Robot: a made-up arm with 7 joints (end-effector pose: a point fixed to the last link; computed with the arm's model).
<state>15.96 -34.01 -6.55 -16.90 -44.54 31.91 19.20</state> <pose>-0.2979 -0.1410 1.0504 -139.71 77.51 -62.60</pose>
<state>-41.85 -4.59 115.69 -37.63 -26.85 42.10 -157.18</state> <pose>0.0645 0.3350 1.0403 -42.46 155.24 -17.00</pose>
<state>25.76 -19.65 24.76 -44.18 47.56 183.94 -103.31</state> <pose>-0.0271 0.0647 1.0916 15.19 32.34 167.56</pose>
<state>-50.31 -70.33 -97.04 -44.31 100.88 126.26 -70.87</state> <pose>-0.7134 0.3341 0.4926 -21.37 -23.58 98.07</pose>
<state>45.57 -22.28 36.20 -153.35 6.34 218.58 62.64</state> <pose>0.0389 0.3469 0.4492 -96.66 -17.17 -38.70</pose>
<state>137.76 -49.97 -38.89 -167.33 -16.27 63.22 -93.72</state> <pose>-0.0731 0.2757 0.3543 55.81 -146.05 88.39</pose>
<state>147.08 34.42 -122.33 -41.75 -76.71 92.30 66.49</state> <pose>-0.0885 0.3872 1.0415 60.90 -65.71 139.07</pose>
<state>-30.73 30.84 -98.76 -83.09 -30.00 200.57 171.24</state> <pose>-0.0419 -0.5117 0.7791 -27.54 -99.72 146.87</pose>
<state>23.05 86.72 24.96 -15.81 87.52 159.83 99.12</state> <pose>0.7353 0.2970 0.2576 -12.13 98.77 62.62</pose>
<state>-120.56 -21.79 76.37 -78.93 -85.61 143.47 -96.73</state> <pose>0.5015 -0.1572 0.8145 39.93 62.00 -77.33</pose>
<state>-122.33 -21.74 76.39 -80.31 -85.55 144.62 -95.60</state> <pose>0.4970 -0.1783 0.8043 41.17 62.97 -77.51</pose>
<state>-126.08 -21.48 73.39 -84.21 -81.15 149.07 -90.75</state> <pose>0.4644 -0.2419 0.7889 49.46 63.51 -73.03</pose>
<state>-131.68 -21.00 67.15 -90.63 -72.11 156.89 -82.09</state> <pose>0.3852 -0.3353 0.7694 65.52 58.92 -62.66</pose>
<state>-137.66 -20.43 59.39 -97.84 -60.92 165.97 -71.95</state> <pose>0.2676 -0.4137 0.7499 82.41 44.99 -48.87</pose>
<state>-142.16 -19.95 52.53 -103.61 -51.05 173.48 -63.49</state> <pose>0.1564 -0.4499 0.7350 92.01 27.11 -36.72</pose>
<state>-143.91 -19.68 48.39 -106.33 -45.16 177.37 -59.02</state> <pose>0.0958 -0.4565 0.7302 94.41 15.51 -29.82</pose>
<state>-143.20 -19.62 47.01 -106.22 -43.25 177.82 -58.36</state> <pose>0.0880 -0.4543 0.7360 94.04 12.86 -27.75</pose>
